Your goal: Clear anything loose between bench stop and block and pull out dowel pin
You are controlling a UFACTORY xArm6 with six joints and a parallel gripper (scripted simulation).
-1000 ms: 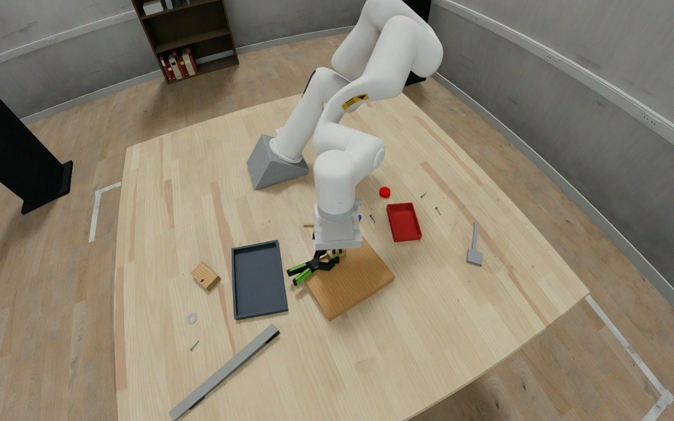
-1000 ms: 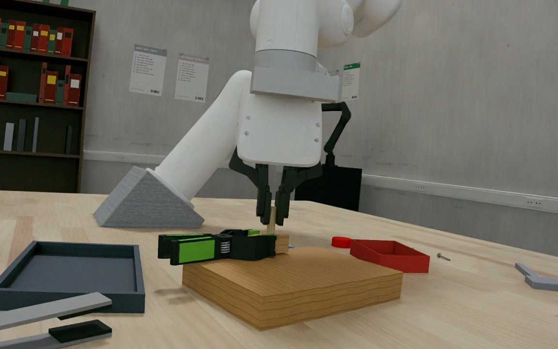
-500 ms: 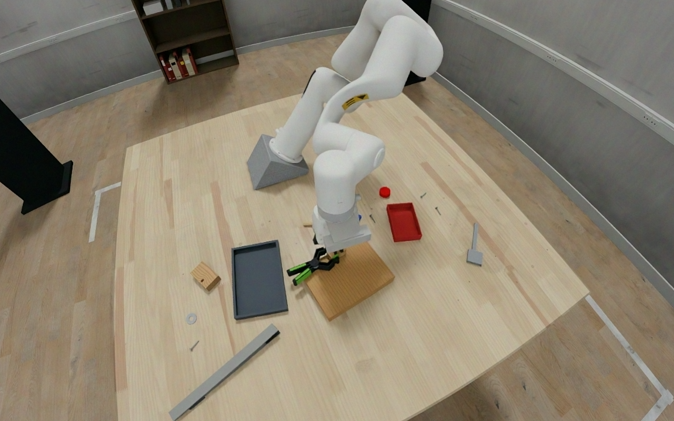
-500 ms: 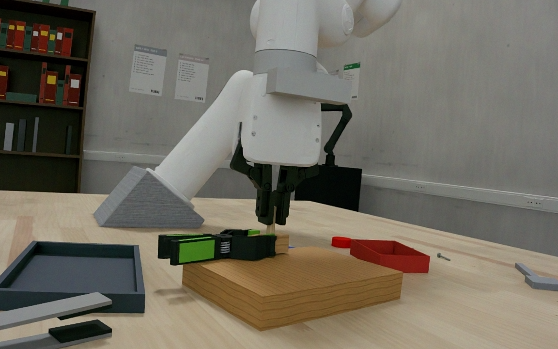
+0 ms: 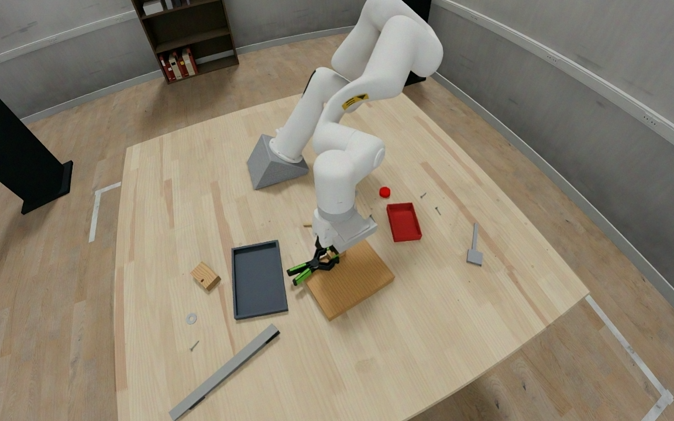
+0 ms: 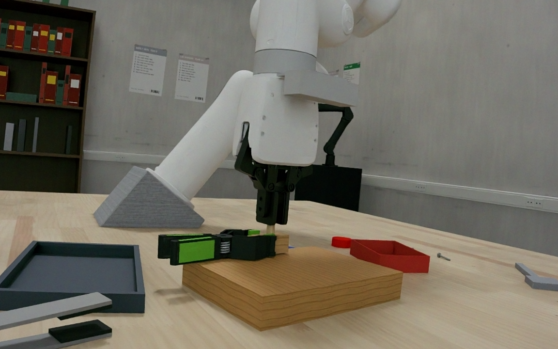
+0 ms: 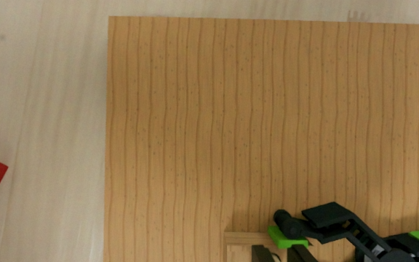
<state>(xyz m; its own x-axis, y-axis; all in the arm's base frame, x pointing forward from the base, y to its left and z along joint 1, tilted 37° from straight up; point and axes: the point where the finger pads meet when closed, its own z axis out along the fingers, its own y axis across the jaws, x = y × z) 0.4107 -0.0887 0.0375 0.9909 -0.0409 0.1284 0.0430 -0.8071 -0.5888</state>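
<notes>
My gripper is now 20 mm above the dowel pin. Also, from my hand: loose dowel 130 mm behind, 80 mm below, 10 mm to the left; then bench board 70 mm below, 60 mm ahead, 10 mm to the right; then small wooden block 50 mm below.
</notes>
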